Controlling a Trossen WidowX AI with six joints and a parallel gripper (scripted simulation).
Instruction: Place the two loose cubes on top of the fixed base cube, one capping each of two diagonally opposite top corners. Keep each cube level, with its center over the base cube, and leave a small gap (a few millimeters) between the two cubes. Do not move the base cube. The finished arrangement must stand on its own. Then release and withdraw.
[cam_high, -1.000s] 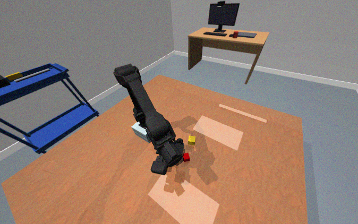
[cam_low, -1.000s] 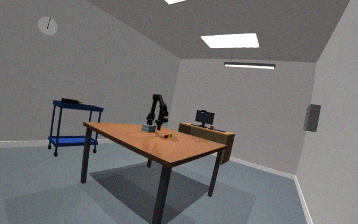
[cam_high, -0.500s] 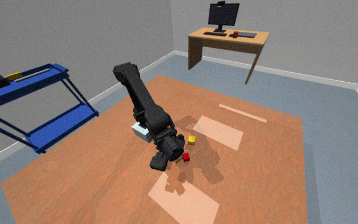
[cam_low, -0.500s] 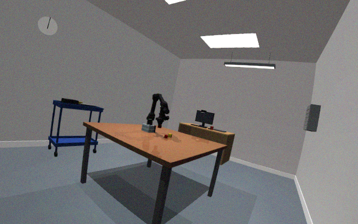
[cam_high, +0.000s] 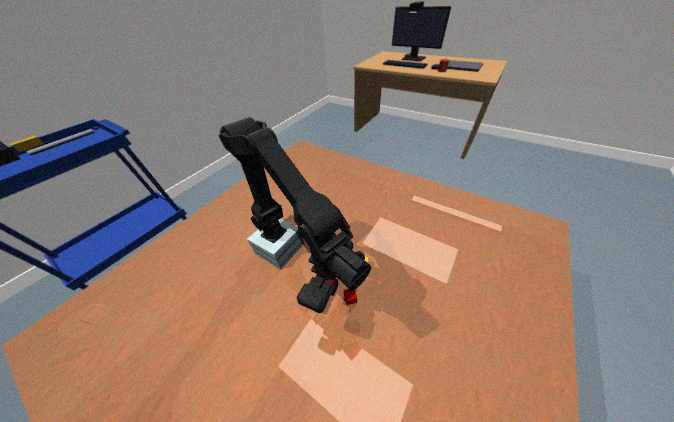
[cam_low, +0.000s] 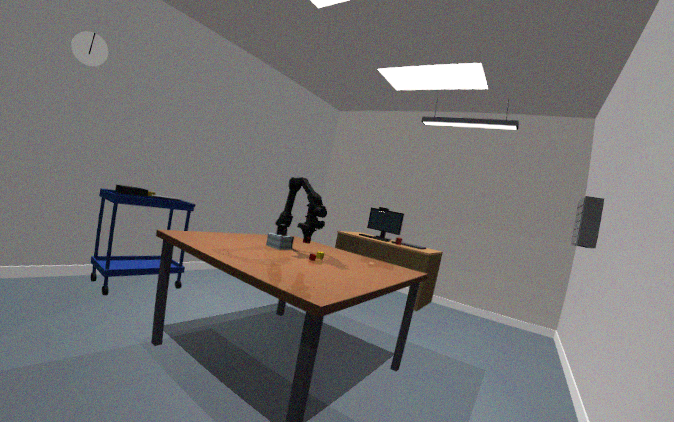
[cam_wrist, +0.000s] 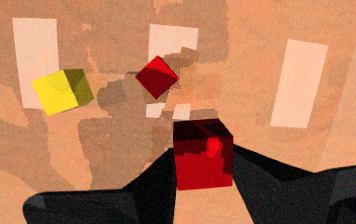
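The yellow cube lies 15 cm to the left of my gripper tip, 10 cm below it and 1 cm ahead of it.
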